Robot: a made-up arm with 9 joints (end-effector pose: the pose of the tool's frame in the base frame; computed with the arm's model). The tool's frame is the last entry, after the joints. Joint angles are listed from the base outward.
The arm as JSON. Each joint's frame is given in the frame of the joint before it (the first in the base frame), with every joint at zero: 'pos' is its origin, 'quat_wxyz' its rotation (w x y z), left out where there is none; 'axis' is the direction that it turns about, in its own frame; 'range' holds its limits. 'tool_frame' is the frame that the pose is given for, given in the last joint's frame.
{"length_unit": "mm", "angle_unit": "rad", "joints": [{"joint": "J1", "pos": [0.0, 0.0, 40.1], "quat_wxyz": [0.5, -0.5, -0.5, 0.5], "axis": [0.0, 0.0, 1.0], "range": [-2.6, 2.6]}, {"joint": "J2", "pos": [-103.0, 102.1, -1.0], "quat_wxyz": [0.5, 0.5, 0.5, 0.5], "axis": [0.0, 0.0, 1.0], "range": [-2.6, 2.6]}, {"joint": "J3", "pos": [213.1, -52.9, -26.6], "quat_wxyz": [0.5, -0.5, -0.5, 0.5], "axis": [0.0, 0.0, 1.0], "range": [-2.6, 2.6]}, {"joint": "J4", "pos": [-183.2, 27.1, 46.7], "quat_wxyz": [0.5, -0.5, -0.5, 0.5], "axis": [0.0, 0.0, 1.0], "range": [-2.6, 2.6]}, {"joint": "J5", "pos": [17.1, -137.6, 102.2], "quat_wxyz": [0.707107, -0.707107, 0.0, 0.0], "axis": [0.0, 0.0, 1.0], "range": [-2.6, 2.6]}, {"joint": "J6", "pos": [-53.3, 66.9, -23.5], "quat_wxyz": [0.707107, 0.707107, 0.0, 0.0], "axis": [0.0, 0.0, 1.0], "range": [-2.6, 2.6]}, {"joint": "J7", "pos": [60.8, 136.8, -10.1], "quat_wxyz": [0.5, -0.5, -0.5, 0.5], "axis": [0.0, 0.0, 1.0], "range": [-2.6, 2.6]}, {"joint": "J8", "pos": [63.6, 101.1, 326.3], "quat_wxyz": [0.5, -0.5, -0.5, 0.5], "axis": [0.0, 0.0, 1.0], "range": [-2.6, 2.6]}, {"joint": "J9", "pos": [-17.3, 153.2, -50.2], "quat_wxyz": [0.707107, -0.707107, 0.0, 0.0], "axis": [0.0, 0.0, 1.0], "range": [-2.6, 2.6]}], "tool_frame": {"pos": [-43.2, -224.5, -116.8], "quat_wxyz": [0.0, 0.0, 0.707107, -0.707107]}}
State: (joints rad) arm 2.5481 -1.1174 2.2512 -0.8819 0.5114 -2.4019 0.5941 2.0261 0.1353
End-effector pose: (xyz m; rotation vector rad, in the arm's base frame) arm 0.1272 -0.0924 0.0620 1.3882 0.7541 -0.2928
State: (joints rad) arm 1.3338 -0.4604 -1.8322 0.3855 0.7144 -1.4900 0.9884 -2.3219 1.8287
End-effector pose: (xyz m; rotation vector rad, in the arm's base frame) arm 0.3038 -0.4862 0.1443 1.6162 -1.9061 1.2412
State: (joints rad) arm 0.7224 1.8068 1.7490 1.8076 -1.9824 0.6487 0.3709 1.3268 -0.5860
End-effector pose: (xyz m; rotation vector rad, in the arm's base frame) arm -0.5829 -0.3508 -0.1105 1.3841 -2.2066 0.7641
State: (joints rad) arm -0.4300 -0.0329 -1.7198 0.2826 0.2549 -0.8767 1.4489 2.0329 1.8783
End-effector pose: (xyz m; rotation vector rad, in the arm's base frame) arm 0.0423 -0.0623 -0.3052 0.9514 -1.2179 -2.0558
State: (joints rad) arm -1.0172 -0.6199 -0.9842 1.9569 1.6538 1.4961 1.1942 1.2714 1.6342
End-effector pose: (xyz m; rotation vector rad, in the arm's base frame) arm 0.0794 -0.2055 -0.5733 0.2723 -0.0468 1.0413
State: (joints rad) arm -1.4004 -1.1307 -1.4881 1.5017 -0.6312 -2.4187 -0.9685 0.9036 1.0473
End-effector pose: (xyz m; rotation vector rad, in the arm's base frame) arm 0.3031 0.4412 -0.4409 -0.6466 -0.6081 -0.8549
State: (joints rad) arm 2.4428 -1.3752 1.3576 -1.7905 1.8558 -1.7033 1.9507 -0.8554 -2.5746
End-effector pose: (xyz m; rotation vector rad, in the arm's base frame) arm 0.5029 -0.1921 -0.1890 0.5078 1.4597 -0.2235
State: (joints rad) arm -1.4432 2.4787 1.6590 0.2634 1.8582 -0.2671 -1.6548 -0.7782 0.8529
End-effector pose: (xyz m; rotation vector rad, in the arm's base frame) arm -0.2053 -0.2096 0.5164 0.9498 0.2262 0.0297
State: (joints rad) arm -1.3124 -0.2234 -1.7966 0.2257 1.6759 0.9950 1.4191 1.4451 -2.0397
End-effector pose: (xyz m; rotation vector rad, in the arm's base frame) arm -0.0606 -0.4616 -0.7426 2.0983 0.0267 -0.1648
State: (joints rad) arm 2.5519 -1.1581 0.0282 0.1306 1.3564 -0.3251 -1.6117 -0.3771 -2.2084
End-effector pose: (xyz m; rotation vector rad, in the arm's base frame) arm 0.3743 0.4648 -0.0782 -1.2903 -0.8337 0.1940
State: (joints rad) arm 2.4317 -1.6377 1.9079 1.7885 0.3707 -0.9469 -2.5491 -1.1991 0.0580
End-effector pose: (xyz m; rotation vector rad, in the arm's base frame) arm 0.2009 -0.1917 0.2229 -0.2850 0.5660 1.0349
